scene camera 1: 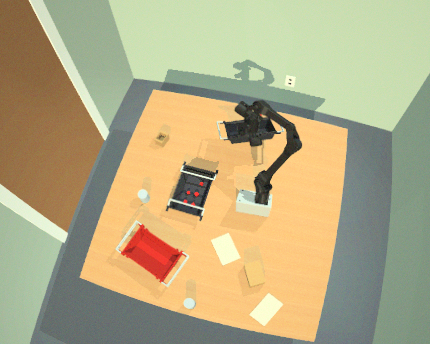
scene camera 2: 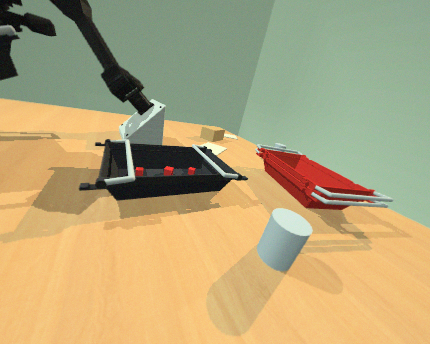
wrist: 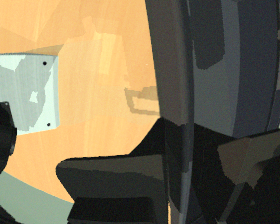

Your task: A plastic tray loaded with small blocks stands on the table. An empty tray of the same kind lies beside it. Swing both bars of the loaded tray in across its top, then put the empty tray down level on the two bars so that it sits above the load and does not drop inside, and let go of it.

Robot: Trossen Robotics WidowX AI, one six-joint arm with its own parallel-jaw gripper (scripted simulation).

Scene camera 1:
tray: 231, 127
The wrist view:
my gripper: 167, 122
tray: 209, 69
